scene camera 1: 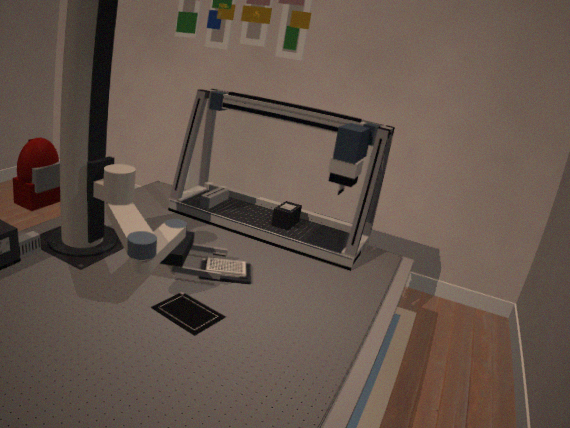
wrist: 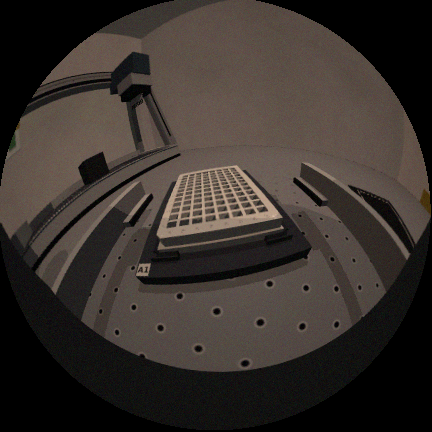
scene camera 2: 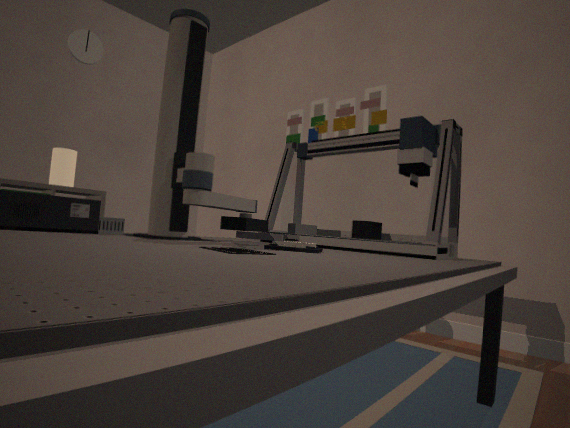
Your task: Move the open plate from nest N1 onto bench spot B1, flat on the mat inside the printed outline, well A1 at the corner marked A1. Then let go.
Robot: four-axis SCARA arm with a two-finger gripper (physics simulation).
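Pixels of known places: gripper, fingertip midpoint: [scene camera 1: 223,263] [wrist: 221,176] [scene camera 2: 291,238]; arm's base at its link origin: [scene camera 1: 82,243].
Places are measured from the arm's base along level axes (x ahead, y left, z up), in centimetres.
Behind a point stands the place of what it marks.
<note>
The open white plate [scene camera 1: 227,267] @(y 14.6, x 51.4, z 3.8 cm) [scene camera 2: 300,244] @(y 12.8, x 54.9, z 3.4 cm) [wrist: 220,200] @(y 13.4, x 48.4, z 3.8 cm) lies in the dark nest N1 [scene camera 1: 243,280] @(y 12.7, x 58.4, z 2.5 cm) [scene camera 2: 312,249] @(y 13.0, x 59.4, z 2.3 cm) [wrist: 225,269] @(y 11.4, x 43.5, z 2.5 cm), whose A1 label [wrist: 143,270] @(y 16.3, x 41.4, z 2.5 cm) shows at its near left corner in the wrist view. My gripper [scene camera 1: 221,264] @(y 13.9, x 50.4, z 5.1 cm) [wrist: 221,176] @(y 13.9, x 50.4, z 5.1 cm) is open, its two fingers on either side of the plate with gaps between pads and plate. Nothing is held. The black mat of B1 [scene camera 1: 187,312] @(y -11.8, x 53.9, z 1.5 cm) [scene camera 2: 237,251] @(y -13.9, x 57.2, z 1.5 cm) with its printed outline lies in front of the nest in scene camera 1. The mat [wrist: 386,209] @(y -13.5, x 56.6, z 1.5 cm) also shows partly beyond the right finger. Its A1 mark cannot be made out.
A gantry frame [scene camera 1: 295,114] @(y 62.3, x 47.9, z 48.6 cm) [scene camera 2: 355,143] @(y 62.4, x 42.3, z 47.8 cm) stands behind the nest, with a blue tool head [scene camera 1: 351,142] @(y 46.5, x 75.2, z 45.9 cm) [scene camera 2: 416,135] @(y 46.5, x 76.0, z 43.2 cm) [wrist: 132,70] @(y 46.9, x 69.8, z 39.8 cm) at its right end. A black block [scene camera 1: 286,216] @(y 51.5, x 55.1, z 11.6 cm) [scene camera 2: 367,229] @(y 51.7, x 56.2, z 9.9 cm) [wrist: 93,168] @(y 51.5, x 52.0, z 9.5 cm) sits on its deck. The arm's column [scene camera 1: 77,125] @(y -6.3, x 4.2, z 43.6 cm) [scene camera 2: 170,125] @(y -5.9, x 4.7, z 42.8 cm) stands left.
</note>
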